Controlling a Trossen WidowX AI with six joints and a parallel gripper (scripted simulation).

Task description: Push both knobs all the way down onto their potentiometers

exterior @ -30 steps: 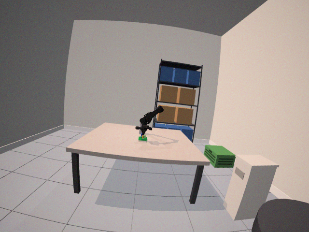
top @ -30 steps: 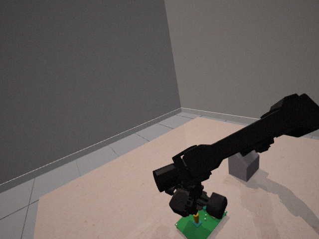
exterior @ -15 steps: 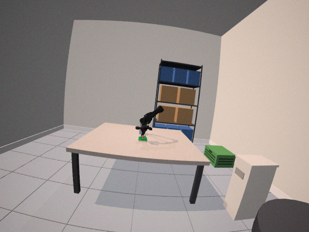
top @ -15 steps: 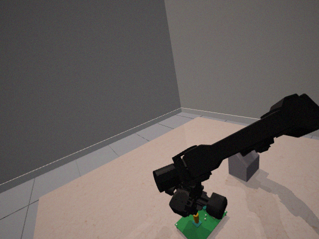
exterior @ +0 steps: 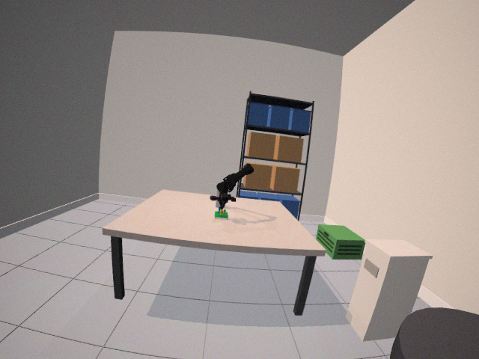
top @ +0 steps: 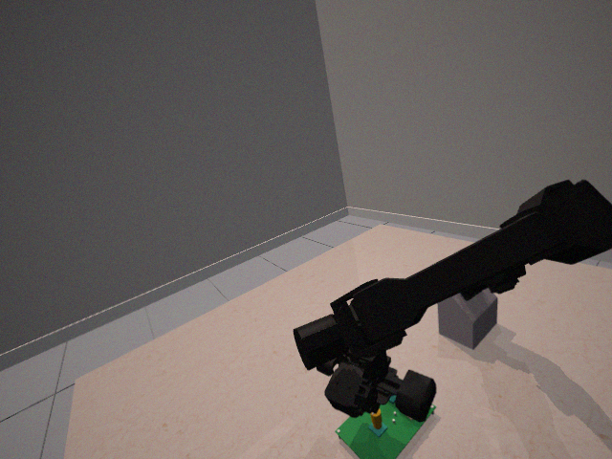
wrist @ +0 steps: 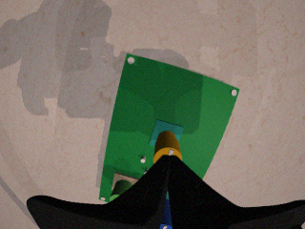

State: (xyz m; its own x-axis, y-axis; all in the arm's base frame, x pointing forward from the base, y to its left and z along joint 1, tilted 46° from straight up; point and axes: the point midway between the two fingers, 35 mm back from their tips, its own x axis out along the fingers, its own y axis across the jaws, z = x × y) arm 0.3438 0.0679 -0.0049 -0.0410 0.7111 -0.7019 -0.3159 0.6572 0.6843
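My gripper tip is 6 cm past the blue knob, 2 cm to the left of it and 1 cm above it.
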